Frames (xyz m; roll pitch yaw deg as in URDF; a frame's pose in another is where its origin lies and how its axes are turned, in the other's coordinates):
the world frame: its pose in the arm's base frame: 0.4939 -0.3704 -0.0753 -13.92 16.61 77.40
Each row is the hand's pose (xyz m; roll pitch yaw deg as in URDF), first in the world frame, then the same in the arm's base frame.
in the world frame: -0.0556 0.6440 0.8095 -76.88 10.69 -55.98
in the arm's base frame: -0.2785 -0.0676 0.5451 -98.57 8.16 19.87
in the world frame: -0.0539 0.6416 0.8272 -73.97 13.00 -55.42
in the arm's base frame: -0.2789 -0.0606 0.5616 -95.84 10.51 19.51
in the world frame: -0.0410 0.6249 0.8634 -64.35 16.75 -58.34
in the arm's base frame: -0.2664 -0.0393 0.5954 -86.30 12.93 15.41
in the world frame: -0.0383 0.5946 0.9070 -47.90 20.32 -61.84
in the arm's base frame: -0.2443 -0.0270 0.6422 -69.83 15.01 10.86
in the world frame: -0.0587 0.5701 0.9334 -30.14 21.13 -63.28
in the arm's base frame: -0.2296 -0.0411 0.6782 -51.98 15.26 9.26
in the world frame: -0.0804 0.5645 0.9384 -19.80 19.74 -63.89
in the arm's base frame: -0.2296 -0.0606 0.6904 -41.44 13.75 9.24
